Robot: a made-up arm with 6 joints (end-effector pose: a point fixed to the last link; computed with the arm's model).
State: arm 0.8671 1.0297 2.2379 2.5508 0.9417 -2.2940
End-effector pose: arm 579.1 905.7 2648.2 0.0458 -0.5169 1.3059
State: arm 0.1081 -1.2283 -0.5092 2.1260 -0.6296 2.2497
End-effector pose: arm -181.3 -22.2 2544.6 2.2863 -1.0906 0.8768
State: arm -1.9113 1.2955 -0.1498 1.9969 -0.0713 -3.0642
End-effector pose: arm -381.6 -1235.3 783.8 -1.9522 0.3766 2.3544
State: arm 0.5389 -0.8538 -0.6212 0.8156 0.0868 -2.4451
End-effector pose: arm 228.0 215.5 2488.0 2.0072 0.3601 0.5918
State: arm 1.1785 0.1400 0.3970 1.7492 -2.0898 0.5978
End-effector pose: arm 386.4 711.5 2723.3 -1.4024 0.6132 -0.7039
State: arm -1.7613 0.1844 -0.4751 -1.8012 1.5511 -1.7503
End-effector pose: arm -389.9 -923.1 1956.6 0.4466 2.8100 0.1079
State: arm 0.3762 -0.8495 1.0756 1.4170 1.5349 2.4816
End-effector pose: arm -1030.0 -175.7 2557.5 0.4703 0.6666 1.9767
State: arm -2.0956 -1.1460 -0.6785 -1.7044 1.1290 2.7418
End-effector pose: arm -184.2 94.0 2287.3 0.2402 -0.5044 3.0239
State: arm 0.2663 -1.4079 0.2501 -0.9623 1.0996 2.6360
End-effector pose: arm -999.4 -454.5 2336.5 0.1654 -1.1830 -1.5798
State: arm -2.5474 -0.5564 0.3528 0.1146 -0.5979 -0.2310
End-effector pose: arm -150.3 -51.7 2946.2 -0.3174 -0.8043 -2.4315
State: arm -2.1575 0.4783 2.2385 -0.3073 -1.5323 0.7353
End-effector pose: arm -207.4 -290.7 2906.2 -0.5734 0.1825 -1.8197
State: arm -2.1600 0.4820 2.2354 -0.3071 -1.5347 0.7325
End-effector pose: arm -212.4 -296.7 2905.5 -0.5618 0.1849 -1.8223
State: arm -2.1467 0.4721 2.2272 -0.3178 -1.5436 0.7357
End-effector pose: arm -202.7 -293.3 2907.7 -0.5584 0.1881 -1.7979
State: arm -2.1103 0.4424 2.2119 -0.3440 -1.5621 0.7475
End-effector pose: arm -172.3 -274.6 2913.3 -0.5678 0.1925 -1.7344
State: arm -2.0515 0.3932 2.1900 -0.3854 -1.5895 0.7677
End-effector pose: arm -124.7 -236.4 2920.5 -0.5923 0.1975 -1.6327
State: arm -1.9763 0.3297 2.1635 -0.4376 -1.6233 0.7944
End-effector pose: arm -70.2 -178.2 2926.1 -0.6307 0.2023 -1.5038
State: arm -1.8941 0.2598 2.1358 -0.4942 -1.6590 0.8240
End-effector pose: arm -20.8 -104.5 2927.3 -0.6796 0.2048 -1.3640
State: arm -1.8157 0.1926 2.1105 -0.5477 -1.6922 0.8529
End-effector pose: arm 14.9 -26.0 2923.2 -0.7326 0.2046 -1.2321
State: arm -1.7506 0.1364 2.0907 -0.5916 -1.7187 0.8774
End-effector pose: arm 35.2 44.4 2915.8 -0.7816 0.2015 -1.1240
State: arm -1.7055 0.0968 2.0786 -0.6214 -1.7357 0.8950
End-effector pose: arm 44.1 96.6 2908.1 -0.8202 0.1965 -1.0507
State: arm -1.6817 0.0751 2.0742 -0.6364 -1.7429 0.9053
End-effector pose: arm 47.1 126.9 2902.7 -0.8454 0.1913 -1.0133
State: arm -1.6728 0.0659 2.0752 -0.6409 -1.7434 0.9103
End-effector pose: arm 48.0 141.6 2899.7 -0.8604 0.1864 -1.0011
